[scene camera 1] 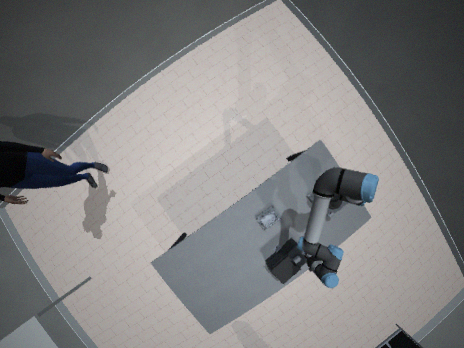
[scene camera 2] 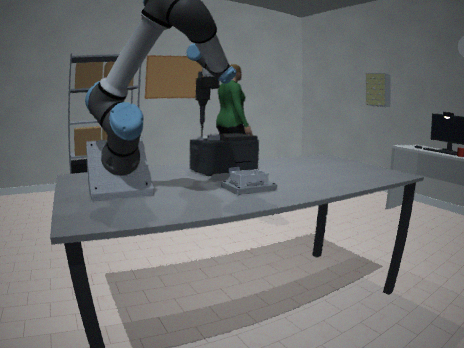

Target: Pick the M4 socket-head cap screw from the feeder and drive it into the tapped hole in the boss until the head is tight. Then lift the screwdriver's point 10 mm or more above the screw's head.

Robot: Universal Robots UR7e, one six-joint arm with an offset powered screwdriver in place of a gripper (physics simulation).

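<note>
The black feeder (scene camera 1: 282,265) (scene camera 2: 225,156) stands on the table. The screwdriver (scene camera 2: 202,137) points straight down in scene camera 2, its bit's tip at or just above the left part of the feeder's top. In scene camera 1 the wrist covers the screwdriver. The M4 screw is too small to make out, and whether one sits on the bit cannot be told. The light grey housing (scene camera 1: 267,218) (scene camera 2: 250,178) sits on a flat plate (scene camera 2: 256,190), apart from the feeder and nearer to scene camera 2. Its boss and tapped hole cannot be made out.
The grey table (scene camera 1: 200,280) (scene camera 2: 325,177) carries the arm's tilted base plate (scene camera 2: 95,175) at one end. A person in black and blue (scene camera 1: 37,170) is off the table's far end. A person in green (scene camera 2: 230,107) stands behind the feeder. A shelf rack (scene camera 2: 71,115) stands behind the arm.
</note>
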